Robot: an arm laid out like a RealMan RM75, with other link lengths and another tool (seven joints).
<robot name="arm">
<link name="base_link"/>
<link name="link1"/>
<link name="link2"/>
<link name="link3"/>
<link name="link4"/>
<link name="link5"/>
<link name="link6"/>
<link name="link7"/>
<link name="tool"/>
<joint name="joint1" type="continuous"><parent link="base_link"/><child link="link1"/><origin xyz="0 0 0.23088" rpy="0 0 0"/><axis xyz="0 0 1"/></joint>
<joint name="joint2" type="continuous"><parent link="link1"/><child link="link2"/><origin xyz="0 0 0" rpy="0 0 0"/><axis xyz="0 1 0"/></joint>
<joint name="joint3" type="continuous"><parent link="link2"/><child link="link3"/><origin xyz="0 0 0.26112" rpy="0 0 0"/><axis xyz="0 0 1"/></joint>
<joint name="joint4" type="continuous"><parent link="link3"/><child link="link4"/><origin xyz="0 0 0" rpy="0 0 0"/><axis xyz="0 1 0"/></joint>
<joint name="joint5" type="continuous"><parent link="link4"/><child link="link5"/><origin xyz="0 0 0.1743" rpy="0 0 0"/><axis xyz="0 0 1"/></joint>
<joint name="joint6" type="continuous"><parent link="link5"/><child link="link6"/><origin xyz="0 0 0" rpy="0 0 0"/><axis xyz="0 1 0"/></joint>
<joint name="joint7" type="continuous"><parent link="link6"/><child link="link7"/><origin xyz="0 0 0.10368" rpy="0 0 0"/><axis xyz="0 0 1"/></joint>
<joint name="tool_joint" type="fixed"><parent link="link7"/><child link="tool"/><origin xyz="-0.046 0.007 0.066" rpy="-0.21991 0 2.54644"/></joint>
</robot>
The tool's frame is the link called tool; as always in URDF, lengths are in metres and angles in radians. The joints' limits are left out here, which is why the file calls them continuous.
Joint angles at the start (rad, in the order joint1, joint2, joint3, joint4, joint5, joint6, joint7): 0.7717, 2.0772, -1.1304, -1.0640, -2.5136, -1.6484, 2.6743
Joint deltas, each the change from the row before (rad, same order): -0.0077, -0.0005, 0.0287, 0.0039, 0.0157, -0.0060, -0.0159; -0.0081, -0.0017, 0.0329, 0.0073, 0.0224, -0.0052, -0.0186; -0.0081, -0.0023, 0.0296, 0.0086, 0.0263, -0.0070, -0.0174; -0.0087, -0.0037, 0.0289, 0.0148, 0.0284, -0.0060, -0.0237; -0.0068, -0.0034, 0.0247, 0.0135, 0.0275, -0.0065, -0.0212; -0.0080, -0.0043, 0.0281, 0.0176, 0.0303, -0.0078, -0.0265; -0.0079, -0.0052, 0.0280, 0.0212, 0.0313, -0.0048, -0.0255; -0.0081, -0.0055, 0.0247, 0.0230, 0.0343, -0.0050, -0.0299; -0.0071, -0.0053, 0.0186, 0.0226, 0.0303, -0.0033, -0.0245; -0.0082, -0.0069, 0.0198, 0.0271, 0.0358, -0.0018, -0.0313; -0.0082, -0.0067, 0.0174, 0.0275, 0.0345, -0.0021, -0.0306; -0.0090, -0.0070, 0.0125, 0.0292, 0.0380, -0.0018, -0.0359; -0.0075, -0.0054, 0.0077, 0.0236, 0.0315, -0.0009, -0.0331; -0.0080, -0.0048, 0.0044, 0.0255, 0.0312, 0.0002, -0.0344; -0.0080, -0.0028, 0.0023, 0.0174, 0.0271, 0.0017, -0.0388
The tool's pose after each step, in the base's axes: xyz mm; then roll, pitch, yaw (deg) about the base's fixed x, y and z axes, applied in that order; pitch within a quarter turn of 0, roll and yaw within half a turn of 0. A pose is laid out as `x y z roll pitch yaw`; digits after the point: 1 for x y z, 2 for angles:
162.4 373.8 -46.8 158.90 12.19 154.73
163.0 373.6 -43.3 159.57 9.96 154.28
163.2 372.9 -40.1 160.44 7.72 153.86
164.1 371.8 -37.0 161.45 5.48 153.58
164.1 370.8 -34.2 162.42 3.38 153.43
164.6 369.5 -30.9 163.49 1.03 153.29
165.4 368.8 -27.2 164.42 -1.46 152.98
165.8 367.6 -23.8 165.41 -4.01 152.96
166.4 366.6 -21.0 166.26 -6.18 152.81
167.1 365.7 -17.4 167.04 -8.74 152.82
168.0 364.6 -14.0 167.77 -11.19 152.80
168.6 363.0 -10.8 168.46 -13.67 153.09
168.9 361.6 -8.2 168.89 -15.68 153.59
169.5 359.7 -6.4 169.28 -17.60 154.09
169.5 357.9 -4.6 169.16 -19.28 155.24

